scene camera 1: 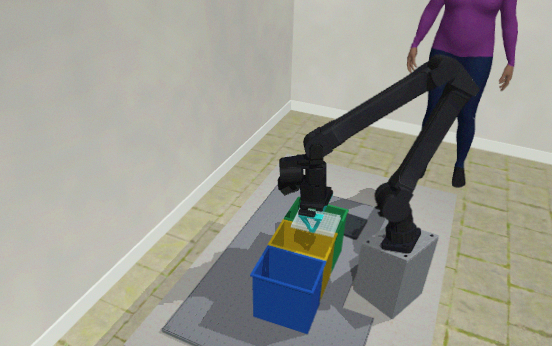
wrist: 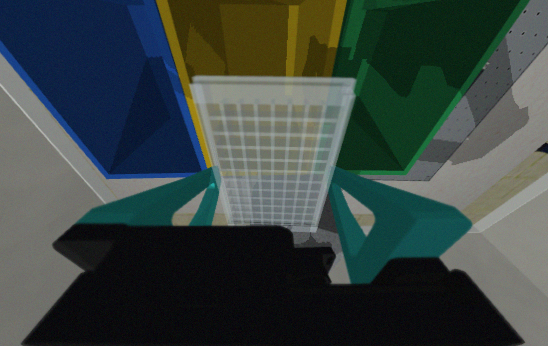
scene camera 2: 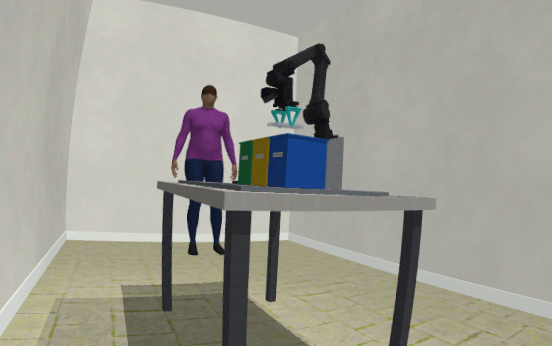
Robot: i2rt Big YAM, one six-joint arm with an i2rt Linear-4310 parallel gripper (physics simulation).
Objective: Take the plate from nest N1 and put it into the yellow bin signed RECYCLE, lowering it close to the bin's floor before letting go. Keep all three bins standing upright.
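Seen in the pictures: gripper, between the fingertips: (scene camera 1: 316, 222) (wrist: 273, 172) (scene camera 2: 285, 126); arm's base, origin of its link: (scene camera 1: 401, 240) (wrist: 297, 263).
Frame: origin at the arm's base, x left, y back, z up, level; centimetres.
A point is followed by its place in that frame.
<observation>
My gripper (scene camera 1: 312, 228) @(x 8.7, y -23.7, z 2.8 cm) (scene camera 2: 286, 123) @(x 8.7, y -23.7, z 2.8 cm) (wrist: 273, 172) @(x 8.7, y -23.7, z 2.8 cm) is shut on the clear, gridded plate (scene camera 1: 327, 224) @(x 9.1, y -20.0, z 4.0 cm) (scene camera 2: 275, 124) @(x 11.3, y -29.1, z 2.7 cm) (wrist: 275, 150) @(x 8.9, y -25.8, z 2.9 cm), its teal fingers at the plate's two long sides. The plate is about level and hangs above the bins' rims. In the wrist view it overlaps the near end of the yellow bin (scene camera 1: 286, 237) @(x 5.9, y -34.9, z -10.1 cm) (scene camera 2: 260, 167) @(x 13.0, y -34.9, z -14.6 cm) (wrist: 255, 35) @(x 11.9, y -31.3, z -21.3 cm) and reaches past that end. Its right edge lies close to the green bin's side. The yellow bin stands upright between the other two; its sign is too small to read. The plate hides part of its opening.
The blue bin (scene camera 1: 285, 292) @(x 29.1, y -22.3, z -6.8 cm) (scene camera 2: 306, 162) @(x 29.4, y -23.9, z -12.6 cm) (wrist: 75, 100) @(x 29.0, y -23.4, z -5.7 cm) and green bin (scene camera 1: 340, 245) @(x -6.7, y -20.5, z -16.7 cm) (scene camera 2: 245, 167) @(x -0.3, y -36.9, z -14.4 cm) (wrist: 400, 125) @(x -8.9, y -25.4, z -7.9 cm) stand upright against the yellow one. A dark nest (scene camera 1: 356, 226) @(x -23.5, y -20.9, z -20.3 cm) lies beside the green bin. The arm's grey pedestal (scene camera 1: 390, 280) @(x 8.2, y 0.8, z -8.6 cm) stands beside the bins. A person (scene camera 1: 465, 30) (scene camera 2: 207, 132) stands behind the table.
</observation>
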